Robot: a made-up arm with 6 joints.
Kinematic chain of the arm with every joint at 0, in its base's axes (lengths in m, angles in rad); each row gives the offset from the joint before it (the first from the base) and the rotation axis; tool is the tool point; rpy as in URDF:
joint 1: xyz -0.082 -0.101 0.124 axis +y
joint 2: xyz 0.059 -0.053 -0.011 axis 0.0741 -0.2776 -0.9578
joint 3: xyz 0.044 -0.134 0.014 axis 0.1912 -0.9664 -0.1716
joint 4: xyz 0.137 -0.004 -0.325 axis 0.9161 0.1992 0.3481
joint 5: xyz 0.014 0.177 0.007 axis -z
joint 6: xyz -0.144 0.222 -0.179 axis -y
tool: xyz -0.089 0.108 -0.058 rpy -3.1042 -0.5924 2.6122
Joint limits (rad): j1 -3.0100..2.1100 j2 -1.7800..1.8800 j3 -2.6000..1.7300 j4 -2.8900..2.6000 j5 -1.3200..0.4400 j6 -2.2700..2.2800
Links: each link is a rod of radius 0.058 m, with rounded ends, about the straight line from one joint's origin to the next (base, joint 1, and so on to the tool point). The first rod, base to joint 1, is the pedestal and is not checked.
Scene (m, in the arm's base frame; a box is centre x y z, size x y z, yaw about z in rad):
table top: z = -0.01
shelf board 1: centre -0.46 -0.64 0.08 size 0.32 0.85 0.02 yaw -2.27
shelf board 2: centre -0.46 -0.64 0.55 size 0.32 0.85 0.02 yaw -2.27
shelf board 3: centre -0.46 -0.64 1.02 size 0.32 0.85 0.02 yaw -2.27
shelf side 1: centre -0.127 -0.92 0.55 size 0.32 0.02 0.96 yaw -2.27
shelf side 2: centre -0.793 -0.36 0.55 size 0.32 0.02 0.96 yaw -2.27
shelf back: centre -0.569 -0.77 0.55 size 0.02 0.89 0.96 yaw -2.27
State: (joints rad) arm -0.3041 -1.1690 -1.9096 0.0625 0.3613 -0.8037
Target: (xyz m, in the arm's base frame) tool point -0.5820 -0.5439 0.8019
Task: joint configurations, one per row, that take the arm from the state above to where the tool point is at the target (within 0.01 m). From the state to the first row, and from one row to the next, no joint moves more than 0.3 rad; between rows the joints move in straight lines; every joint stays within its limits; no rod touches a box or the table.
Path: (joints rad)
1: -0.2127 -1.3745 -1.8086 0.3559 0.3278 -0.9374
2: -0.1212 -1.5801 -1.7076 0.6493 0.2943 -1.0711
3: -0.2443 -1.5921 -1.9307 0.4248 0.1992 -0.9614
4: -0.3674 -1.6040 -2.1538 0.2003 0.1041 -0.8517
5: -0.4905 -1.6160 -2.3769 -0.0242 0.0090 -0.7420
6: -0.6136 -1.6279 -2.6000 -0.2486 -0.0861 -0.6323
7: -0.8475 -1.5473 -2.6000 -0.5007 0.0850 -0.5568
8: -1.0814 -1.4666 -2.6000 -0.7527 0.2561 -0.4813

